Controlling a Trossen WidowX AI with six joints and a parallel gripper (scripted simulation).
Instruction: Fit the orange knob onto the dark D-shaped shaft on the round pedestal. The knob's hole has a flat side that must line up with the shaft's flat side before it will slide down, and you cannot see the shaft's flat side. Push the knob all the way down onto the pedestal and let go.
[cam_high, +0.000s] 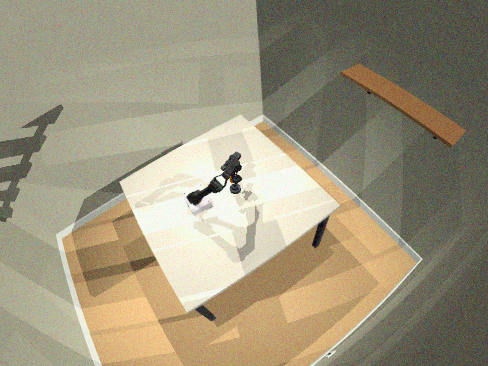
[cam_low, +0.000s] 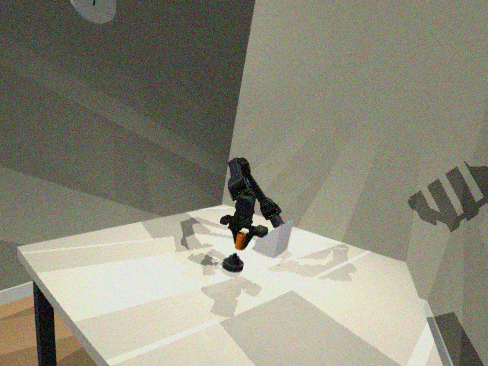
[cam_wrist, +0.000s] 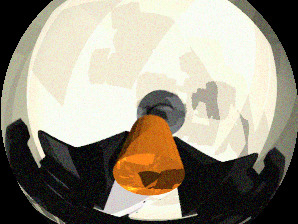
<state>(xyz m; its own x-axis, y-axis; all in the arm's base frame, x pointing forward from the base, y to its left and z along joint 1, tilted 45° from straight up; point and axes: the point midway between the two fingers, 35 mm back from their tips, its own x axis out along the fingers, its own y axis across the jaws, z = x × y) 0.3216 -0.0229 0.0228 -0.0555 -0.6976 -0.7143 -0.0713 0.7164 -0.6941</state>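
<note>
My gripper tip is 70 mm above the dark round pedestal and 20 mm to the left of it. From my gripper tip the other things lie so: orange knob: 20 mm above.
</note>
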